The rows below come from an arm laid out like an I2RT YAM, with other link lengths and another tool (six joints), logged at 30 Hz.
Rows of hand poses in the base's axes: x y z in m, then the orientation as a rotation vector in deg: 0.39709, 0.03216, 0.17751, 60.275, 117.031, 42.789; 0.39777, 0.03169, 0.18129, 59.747, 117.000, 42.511; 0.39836, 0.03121, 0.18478, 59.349, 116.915, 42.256; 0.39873, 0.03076, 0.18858, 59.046, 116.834, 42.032; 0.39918, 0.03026, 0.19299, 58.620, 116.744, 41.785; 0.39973, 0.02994, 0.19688, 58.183, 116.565, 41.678; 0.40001, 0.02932, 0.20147, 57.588, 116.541, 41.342; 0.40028, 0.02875, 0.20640, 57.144, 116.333, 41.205; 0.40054, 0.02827, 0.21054, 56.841, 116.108, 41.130; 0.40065, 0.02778, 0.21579, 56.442, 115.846, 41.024; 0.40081, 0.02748, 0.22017, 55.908, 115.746, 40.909; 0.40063, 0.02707, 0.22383, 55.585, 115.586, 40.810; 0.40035, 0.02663, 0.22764, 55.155, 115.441, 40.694; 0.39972, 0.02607, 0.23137, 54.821, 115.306, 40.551; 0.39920, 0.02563, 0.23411, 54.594, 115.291, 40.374; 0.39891, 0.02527, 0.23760, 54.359, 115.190, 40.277; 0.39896, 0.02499, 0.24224, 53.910, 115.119, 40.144
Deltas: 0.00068, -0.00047, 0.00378, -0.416, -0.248, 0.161; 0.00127, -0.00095, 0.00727, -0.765, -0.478, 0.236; 0.00164, -0.00140, 0.01107, -1.053, -0.661, 0.275; 0.00209, -0.00190, 0.01548, -1.409, -0.908, 0.366; 0.00264, -0.00222, 0.01937, -1.673, -1.249, 0.467; 0.00292, -0.00284, 0.02396, -2.159, -1.512, 0.651; 0.00319, -0.00341, 0.02889, -2.450, -1.874, 0.732; 0.00345, -0.00389, 0.03303, -2.639, -2.190, 0.753; 0.00356, -0.00438, 0.03828, -2.892, -2.578, 0.795; 0.00372, -0.00468, 0.04266, -3.199, -2.899, 0.988; 0.00354, -0.00509, 0.04632, -3.411, -3.169, 1.045; 0.00326, -0.00553, 0.05013, -3.678, -3.475, 1.162; 0.00263, -0.00609, 0.05386, -3.925, -3.724, 1.223; 0.00211, -0.00653, 0.05660, -4.147, -3.820, 1.276; 0.00182, -0.00689, 0.06009, -4.318, -4.000, 1.318; 0.00187, -0.00717, 0.06473, -4.602, -4.252, 1.478
